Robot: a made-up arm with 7 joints. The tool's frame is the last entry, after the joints. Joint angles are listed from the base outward.
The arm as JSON. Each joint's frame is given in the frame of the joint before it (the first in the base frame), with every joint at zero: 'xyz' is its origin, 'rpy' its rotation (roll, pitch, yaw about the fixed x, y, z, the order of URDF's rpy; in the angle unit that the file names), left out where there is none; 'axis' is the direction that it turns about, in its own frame. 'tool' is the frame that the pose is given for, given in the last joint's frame.
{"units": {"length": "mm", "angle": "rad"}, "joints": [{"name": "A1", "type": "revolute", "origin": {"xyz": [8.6, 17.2, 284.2], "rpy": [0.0, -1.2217, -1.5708]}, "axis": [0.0, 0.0, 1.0]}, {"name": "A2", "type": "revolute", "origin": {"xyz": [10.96, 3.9, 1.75], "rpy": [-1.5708, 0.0, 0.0]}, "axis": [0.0, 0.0, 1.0]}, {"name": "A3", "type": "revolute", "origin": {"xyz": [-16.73, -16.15, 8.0], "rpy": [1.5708, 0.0, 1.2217]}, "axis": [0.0, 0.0, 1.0]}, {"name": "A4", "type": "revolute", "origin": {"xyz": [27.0, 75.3, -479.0], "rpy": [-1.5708, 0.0, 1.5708]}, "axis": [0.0, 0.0, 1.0]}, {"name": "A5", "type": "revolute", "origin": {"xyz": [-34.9, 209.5, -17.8], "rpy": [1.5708, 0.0, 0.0]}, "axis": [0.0, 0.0, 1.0]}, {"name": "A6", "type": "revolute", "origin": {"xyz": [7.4, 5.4, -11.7], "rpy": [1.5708, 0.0, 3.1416]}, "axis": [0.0, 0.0, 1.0]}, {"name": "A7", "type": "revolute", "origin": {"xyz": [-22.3, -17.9, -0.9], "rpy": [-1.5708, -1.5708, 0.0]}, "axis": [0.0, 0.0, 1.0]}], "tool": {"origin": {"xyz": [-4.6, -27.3, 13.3], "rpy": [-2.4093, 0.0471, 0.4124]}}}
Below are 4 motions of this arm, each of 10 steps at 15 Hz.
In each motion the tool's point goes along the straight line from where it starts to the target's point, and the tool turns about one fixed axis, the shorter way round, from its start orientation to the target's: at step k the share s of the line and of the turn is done. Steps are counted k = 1, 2, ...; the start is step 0. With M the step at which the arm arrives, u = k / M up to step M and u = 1 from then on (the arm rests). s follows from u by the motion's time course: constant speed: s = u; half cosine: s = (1 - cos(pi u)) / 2; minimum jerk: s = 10 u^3 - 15 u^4 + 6 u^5.
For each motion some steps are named. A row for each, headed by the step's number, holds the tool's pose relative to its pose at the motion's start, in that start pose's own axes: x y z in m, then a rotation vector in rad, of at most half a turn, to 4 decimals.
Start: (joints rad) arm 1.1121 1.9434 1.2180 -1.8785 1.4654 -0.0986 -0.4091
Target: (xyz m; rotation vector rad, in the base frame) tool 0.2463 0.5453 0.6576 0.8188 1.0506 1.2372
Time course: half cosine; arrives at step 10
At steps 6, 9, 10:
6: 0.1049 0.0041 -0.1217 -0.5969 0.1959 -0.4792
9: 0.1564 0.0061 -0.1814 -0.8897 0.2920 -0.7143
10: 0.1603 0.0063 -0.1860 -0.9120 0.2993 -0.7322

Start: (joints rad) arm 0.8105 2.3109 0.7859 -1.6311 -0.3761 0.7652 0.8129
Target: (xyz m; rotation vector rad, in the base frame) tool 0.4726 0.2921 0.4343 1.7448 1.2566 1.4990
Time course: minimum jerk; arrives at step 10
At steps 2, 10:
2: -0.0022 -0.0007 -0.0018 -0.0129 -0.0413 -0.0286
10: -0.0375 -0.0118 -0.0310 -0.2226 -0.7137 -0.4930

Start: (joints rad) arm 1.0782 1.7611 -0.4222 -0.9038 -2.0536 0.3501 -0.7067
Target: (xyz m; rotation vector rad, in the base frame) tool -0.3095 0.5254 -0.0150 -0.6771 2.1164 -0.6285
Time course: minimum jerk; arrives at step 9
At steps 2, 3, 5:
2: 0.0297 -0.0050 -0.0005 0.0272 0.0073 -0.0250
3: 0.0816 -0.0136 -0.0014 0.0748 0.0202 -0.0685
5: 0.2347 -0.0392 -0.0040 0.2151 0.0580 -0.1970

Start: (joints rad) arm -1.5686 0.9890 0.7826 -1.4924 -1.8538 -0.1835 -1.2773
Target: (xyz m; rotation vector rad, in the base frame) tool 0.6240 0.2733 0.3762 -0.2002 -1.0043 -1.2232
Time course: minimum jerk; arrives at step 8
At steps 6, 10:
6: 0.0272 -0.1167 -0.3726 -0.3766 -0.3920 0.2734
10: 0.0303 -0.1302 -0.4156 -0.4201 -0.4372 0.3050

